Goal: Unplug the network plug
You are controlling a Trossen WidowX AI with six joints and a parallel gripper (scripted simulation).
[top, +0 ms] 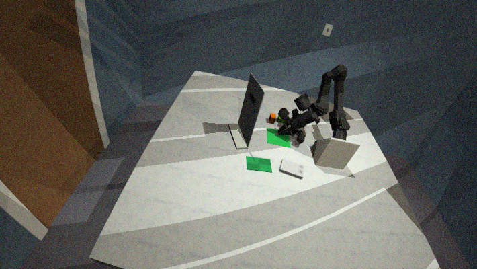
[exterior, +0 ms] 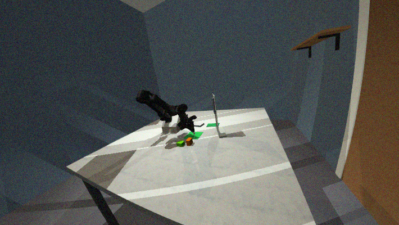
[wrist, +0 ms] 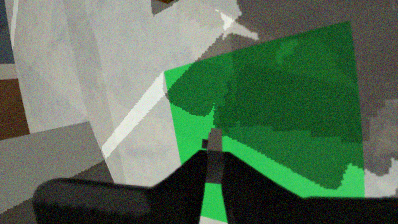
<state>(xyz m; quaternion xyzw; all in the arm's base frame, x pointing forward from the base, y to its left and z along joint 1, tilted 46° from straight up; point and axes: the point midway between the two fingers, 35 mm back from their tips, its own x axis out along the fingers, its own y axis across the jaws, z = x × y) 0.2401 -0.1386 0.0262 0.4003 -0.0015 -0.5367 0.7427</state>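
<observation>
My gripper tip is 3 cm above the bright green square and 1 cm past it. The rest, counted from my gripper tip: network plug (right at my gripper tip); socket panel (19 cm ahead, 10 cm above, 3 cm to the left).
</observation>
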